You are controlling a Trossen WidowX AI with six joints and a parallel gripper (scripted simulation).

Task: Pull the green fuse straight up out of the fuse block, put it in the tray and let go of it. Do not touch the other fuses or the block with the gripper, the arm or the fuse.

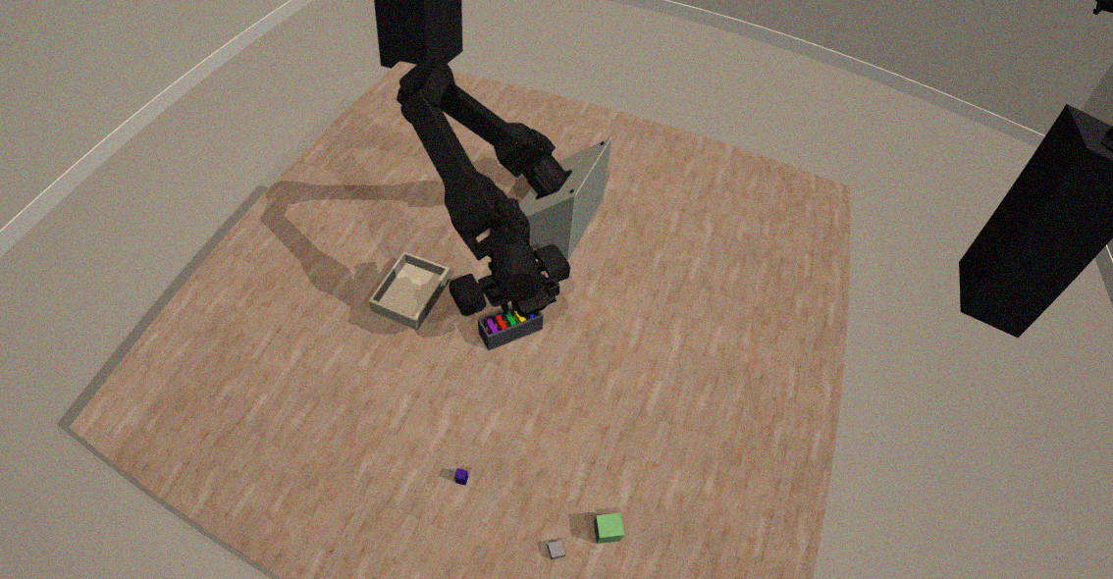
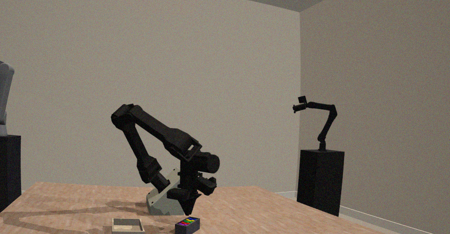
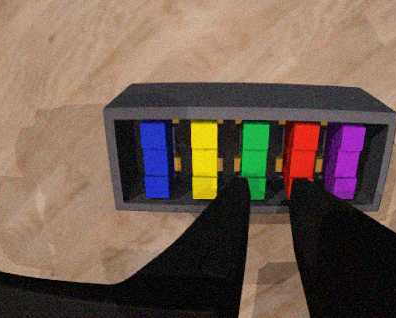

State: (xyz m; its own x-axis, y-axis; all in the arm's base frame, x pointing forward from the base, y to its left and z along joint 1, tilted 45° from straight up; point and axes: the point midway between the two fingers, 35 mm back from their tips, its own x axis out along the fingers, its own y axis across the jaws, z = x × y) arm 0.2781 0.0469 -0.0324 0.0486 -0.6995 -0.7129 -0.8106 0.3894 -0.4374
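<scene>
Right now my gripper tip is 40 mm above the green fuse. The rest, counted from my gripper tip: red fuse: 40 mm below, 10 mm to the right, 10 mm ahead; blue fuse: 40 mm below, 30 mm behind, 20 mm to the left; yellow fuse: 40 mm below, 20 mm behind, 10 mm to the left.
</scene>
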